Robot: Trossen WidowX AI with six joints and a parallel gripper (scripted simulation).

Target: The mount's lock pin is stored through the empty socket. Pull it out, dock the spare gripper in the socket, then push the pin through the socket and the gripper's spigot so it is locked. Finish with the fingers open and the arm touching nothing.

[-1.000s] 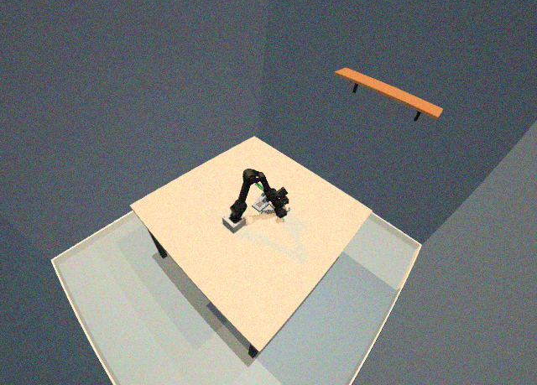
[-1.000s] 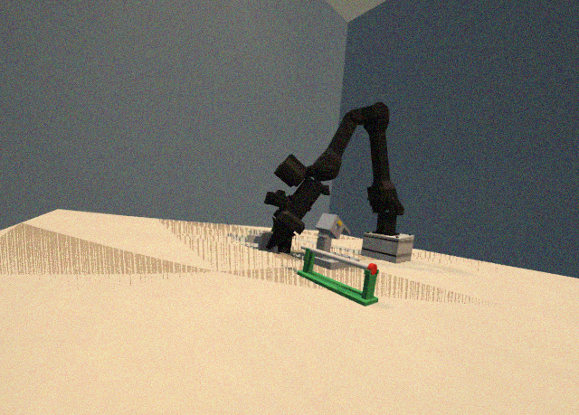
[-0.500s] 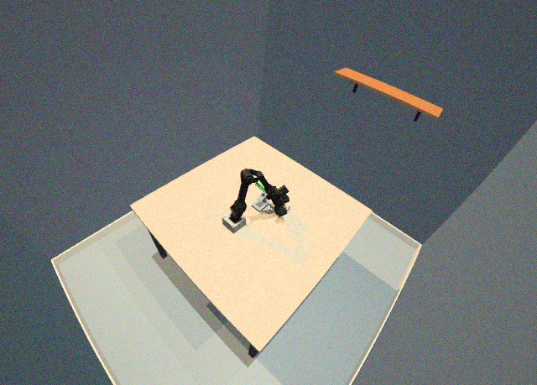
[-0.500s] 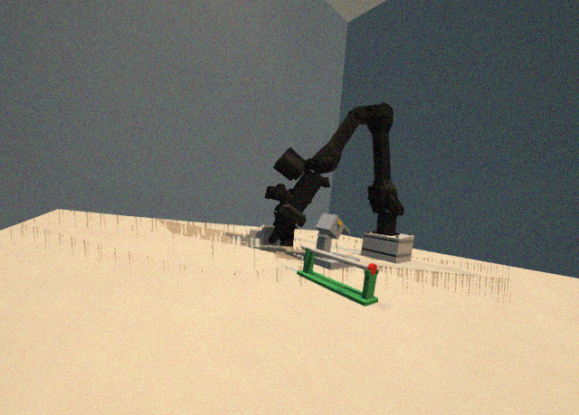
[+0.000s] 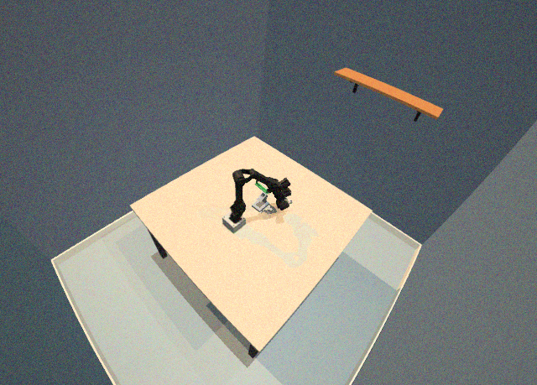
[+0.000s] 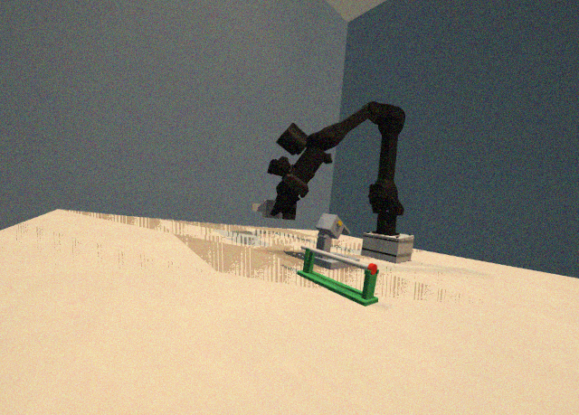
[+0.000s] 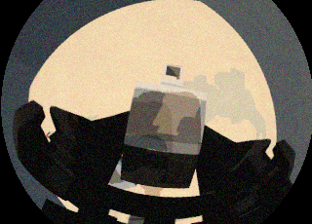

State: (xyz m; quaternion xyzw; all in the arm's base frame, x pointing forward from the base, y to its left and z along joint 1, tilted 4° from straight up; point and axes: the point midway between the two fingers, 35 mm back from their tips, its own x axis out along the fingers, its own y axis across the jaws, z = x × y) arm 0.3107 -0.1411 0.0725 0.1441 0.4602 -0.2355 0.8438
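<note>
The grey mount lies 16 cm to the left of my gripper tip, 6 cm behind it and 4 cm below it. Round my gripper tip: spare gripper (1 cm above); then green cradle (27 cm to the left, 7 cm below, 6 cm ahead).
</note>
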